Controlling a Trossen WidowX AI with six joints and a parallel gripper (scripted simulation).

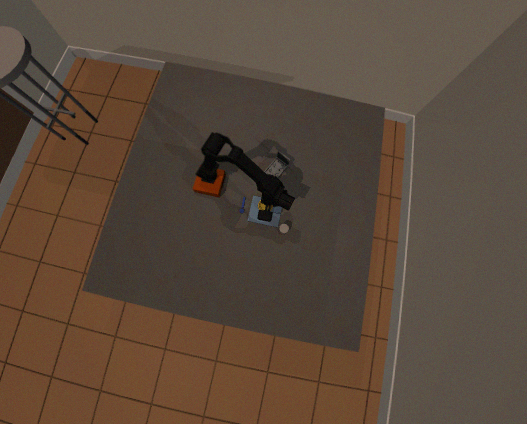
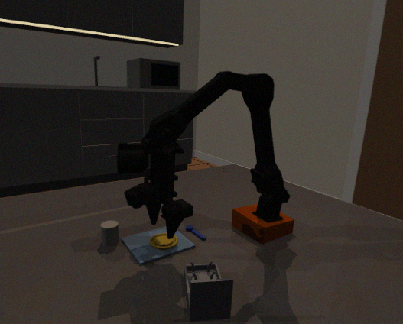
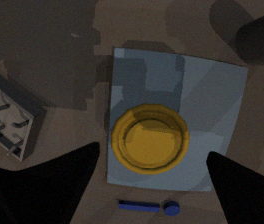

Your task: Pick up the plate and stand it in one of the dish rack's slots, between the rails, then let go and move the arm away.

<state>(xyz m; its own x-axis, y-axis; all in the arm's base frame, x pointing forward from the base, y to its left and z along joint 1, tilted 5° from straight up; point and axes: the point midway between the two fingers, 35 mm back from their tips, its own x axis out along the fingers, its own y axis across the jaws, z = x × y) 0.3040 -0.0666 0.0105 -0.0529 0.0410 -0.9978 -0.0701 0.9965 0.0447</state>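
Now: the yellow plate 10 mm behind my gripper tip and 30 mm below it. Round my gripper tip: blue spoon (110 mm behind, 30 mm to the right, 40 mm below); then grey dish rack (190 mm to the left, 20 mm below); then pale cup (100 mm ahead, 90 mm to the right, 20 mm below).
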